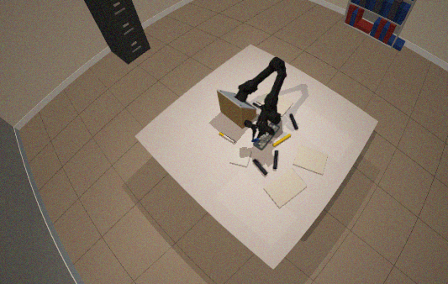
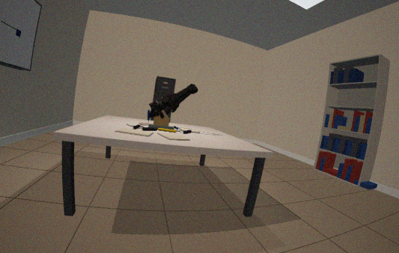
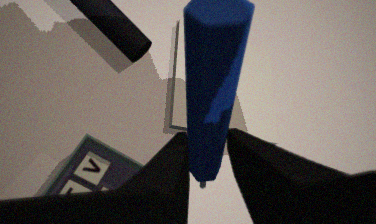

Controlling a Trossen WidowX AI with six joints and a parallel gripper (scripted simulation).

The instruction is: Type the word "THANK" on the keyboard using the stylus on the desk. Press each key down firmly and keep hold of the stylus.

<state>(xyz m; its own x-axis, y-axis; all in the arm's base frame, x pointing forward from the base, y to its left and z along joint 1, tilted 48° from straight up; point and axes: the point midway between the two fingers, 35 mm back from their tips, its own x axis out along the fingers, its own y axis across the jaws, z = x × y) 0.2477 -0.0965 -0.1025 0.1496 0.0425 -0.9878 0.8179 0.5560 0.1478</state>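
Now: the yellow pen 11 cm ahead of my gripper tip, 15 cm to the left of it and 8 cm below it. The rest, counted from my gripper tip: blue stylus (1 cm behind, 1 cm below).
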